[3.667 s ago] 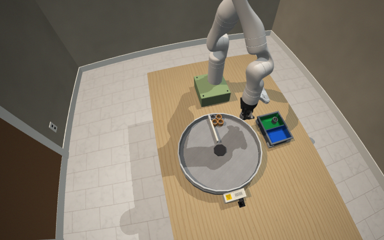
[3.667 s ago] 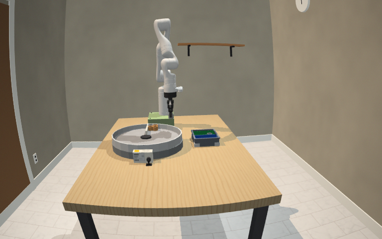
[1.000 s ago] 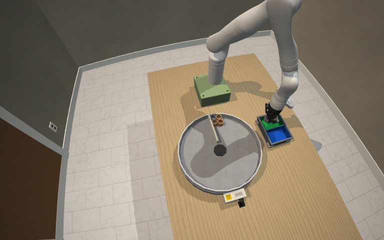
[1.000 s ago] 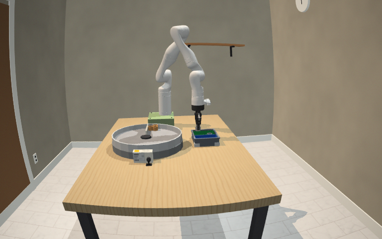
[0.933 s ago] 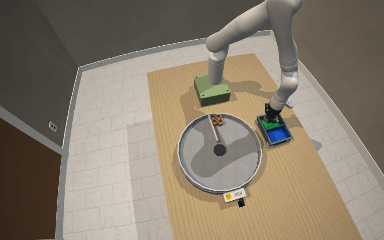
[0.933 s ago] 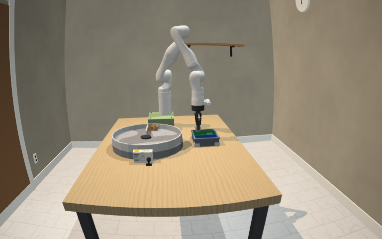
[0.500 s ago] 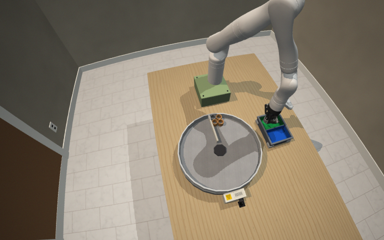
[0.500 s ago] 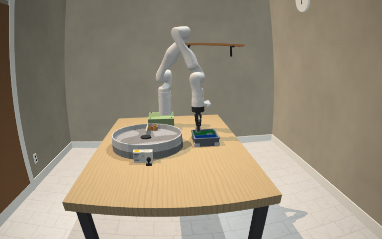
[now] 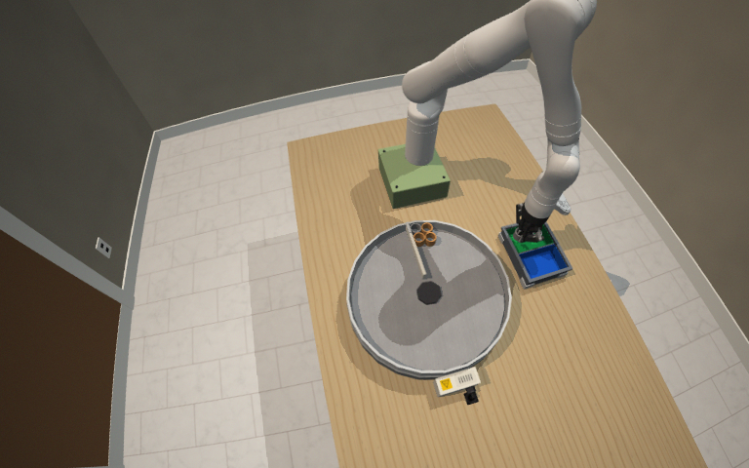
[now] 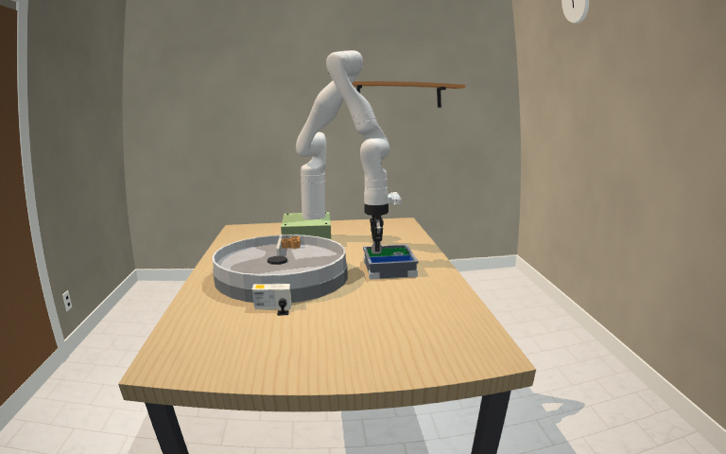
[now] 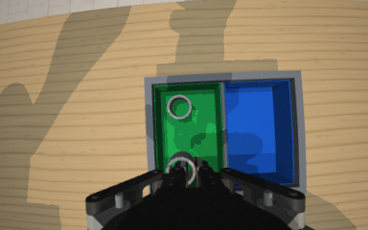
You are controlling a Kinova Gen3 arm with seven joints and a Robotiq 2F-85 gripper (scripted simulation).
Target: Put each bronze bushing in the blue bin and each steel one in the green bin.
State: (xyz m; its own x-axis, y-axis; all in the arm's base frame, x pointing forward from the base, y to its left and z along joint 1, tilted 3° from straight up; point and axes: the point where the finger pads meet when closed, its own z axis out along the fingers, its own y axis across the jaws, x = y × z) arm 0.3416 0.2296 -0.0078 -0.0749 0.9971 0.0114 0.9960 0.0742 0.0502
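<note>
Now: the blue bin 40 mm to the left of my hand, 40 mm below it and 40 mm ahead of it. Also, from my hand: turntable: 310 mm to the right, 110 mm ahead, 10 mm below.
</note>
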